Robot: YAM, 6 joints.
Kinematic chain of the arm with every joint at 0, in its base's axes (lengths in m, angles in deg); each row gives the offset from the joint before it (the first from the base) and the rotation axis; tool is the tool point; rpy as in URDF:
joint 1: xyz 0 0 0.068 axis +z
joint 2: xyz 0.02 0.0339 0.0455 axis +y
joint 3: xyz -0.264 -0.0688 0 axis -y
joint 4: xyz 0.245 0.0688 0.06 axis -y
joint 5: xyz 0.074 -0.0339 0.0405 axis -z
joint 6: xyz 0.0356 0 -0.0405 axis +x
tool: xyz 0 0 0 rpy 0 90 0
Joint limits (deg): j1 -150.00..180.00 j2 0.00..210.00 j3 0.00..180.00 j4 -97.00..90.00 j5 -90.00..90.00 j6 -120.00..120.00
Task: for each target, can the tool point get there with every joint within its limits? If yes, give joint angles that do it. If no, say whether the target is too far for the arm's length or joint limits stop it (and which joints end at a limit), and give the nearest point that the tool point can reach.
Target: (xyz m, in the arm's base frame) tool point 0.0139 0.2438 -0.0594
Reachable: yes | joints 91.91 143.17 54.23 -32.14 38.27 -66.48
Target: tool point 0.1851 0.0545 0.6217
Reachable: yes | joints 7.36 83.81 107.45 67.22 -58.60 18.38
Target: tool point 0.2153 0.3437 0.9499
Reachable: no: too far | nearest point 0.1497 0.2390 0.6819 | short by 0.295 m
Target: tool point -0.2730 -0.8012 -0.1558
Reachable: no: too far | nearest point -0.1984 -0.5822 -0.0804 | short by 0.243 m
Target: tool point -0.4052 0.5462 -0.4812
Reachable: no: too far | nearest point -0.2952 0.3979 -0.2831 | short by 0.271 m
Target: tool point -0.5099 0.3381 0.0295
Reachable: yes | joints 143.53 176.11 146.61 7.93 -61.08 -70.81
